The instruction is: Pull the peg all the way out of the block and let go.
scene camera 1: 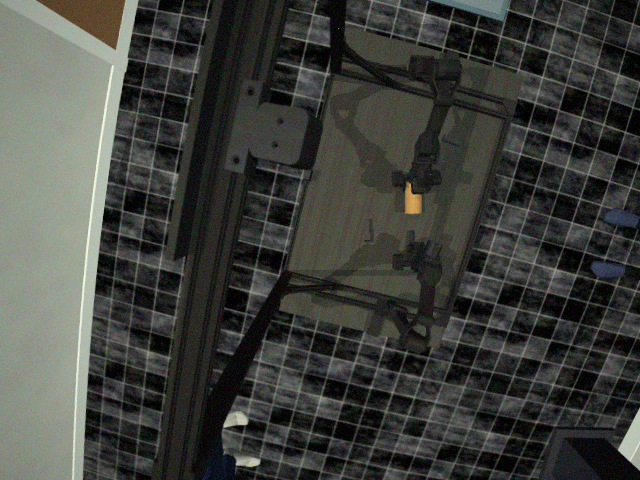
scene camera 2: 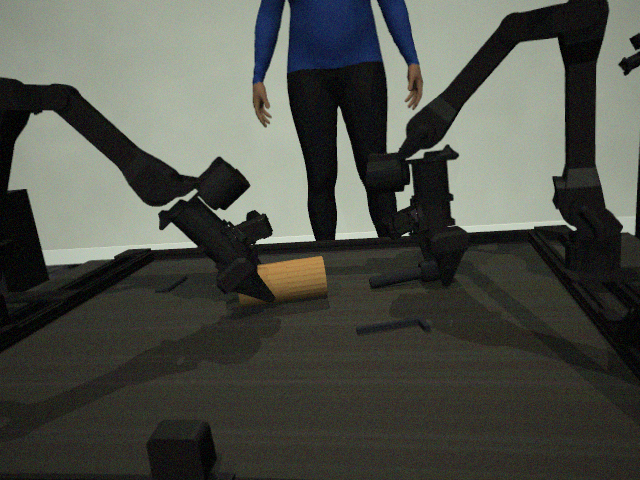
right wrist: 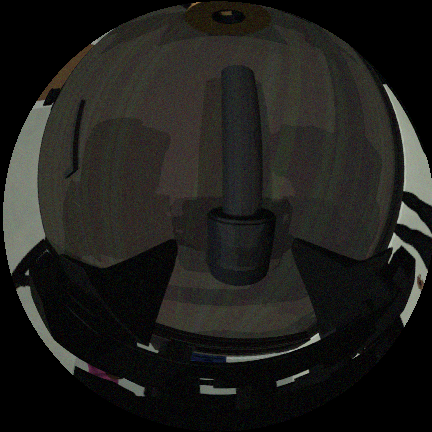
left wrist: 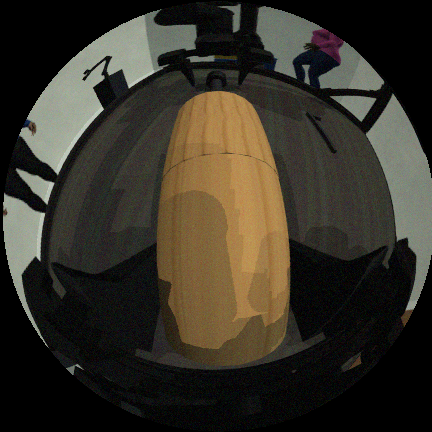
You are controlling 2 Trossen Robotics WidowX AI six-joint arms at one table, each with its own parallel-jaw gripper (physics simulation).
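Places are measured from the left arm's base along level axes (x left, y ahead, z down), in centimetres.
Pixels of known places: left gripper, fingertip midpoint: (scene camera 2: 273, 293) (left wrist: 220, 241); right gripper, fingertip midpoint: (scene camera 1: 410, 258) (scene camera 2: 438, 278) (right wrist: 236, 245); left arm's base at its link origin: (scene camera 1: 416, 71); right arm's base at its link origin: (scene camera 1: 389, 307) (scene camera 2: 593, 270) (right wrist: 176, 344).
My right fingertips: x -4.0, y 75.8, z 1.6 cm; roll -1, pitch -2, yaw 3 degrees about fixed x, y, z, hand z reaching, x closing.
Note:
For each thing: its top centre in the pictures, then the offset to it from my right fingertips. Level surfaces: height alone.
- wooden block at its top centre: (left wrist: 223, 172) (scene camera 2: 279, 262) (scene camera 1: 415, 195) dx +0.9, dy -26.8, dz -6.5 cm
- table at its surface level: dz +0.3 cm
- dark grey peg at its top centre: (right wrist: 249, 158) (left wrist: 215, 76) (scene camera 2: 405, 262) (scene camera 1: 413, 246) dx +0.3, dy -5.6, dz -3.5 cm
- small dark L-shaped key at its top centre: (right wrist: 68, 137) (scene camera 2: 392, 326) (left wrist: 326, 129) (scene camera 1: 368, 231) dx -17.6, dy -12.7, dz -0.5 cm
- short dark bar at its top centre: (scene camera 2: 171, 282) dx +18.1, dy -48.3, dz -0.3 cm
The wooden block (scene camera 1: 412, 202) (scene camera 2: 294, 278) (left wrist: 223, 225) is a round light-wood cylinder lying on its side, tilted a little off the table (scene camera 2: 318, 390). My left gripper (scene camera 1: 411, 187) (scene camera 2: 247, 286) (left wrist: 220, 241) is shut on its near end. The dark grey peg (scene camera 1: 410, 237) (scene camera 2: 396, 276) (right wrist: 239, 153) is fully out of the block, with a clear gap between them. It lies between the spread fingers of my right gripper (scene camera 1: 412, 249) (scene camera 2: 439, 271) (right wrist: 231, 257), which is open. The block's holed end face (right wrist: 201, 17) shows at the top of the right wrist view.
A small dark L-shaped key (scene camera 2: 391, 326) (scene camera 1: 370, 230) (right wrist: 74, 137) (left wrist: 320, 130) lies on the table in front of the peg. Another short dark bar (scene camera 2: 170, 284) lies at the far left. A dark box (scene camera 2: 180, 448) stands at the front edge. A person (scene camera 2: 334, 95) stands behind the table.

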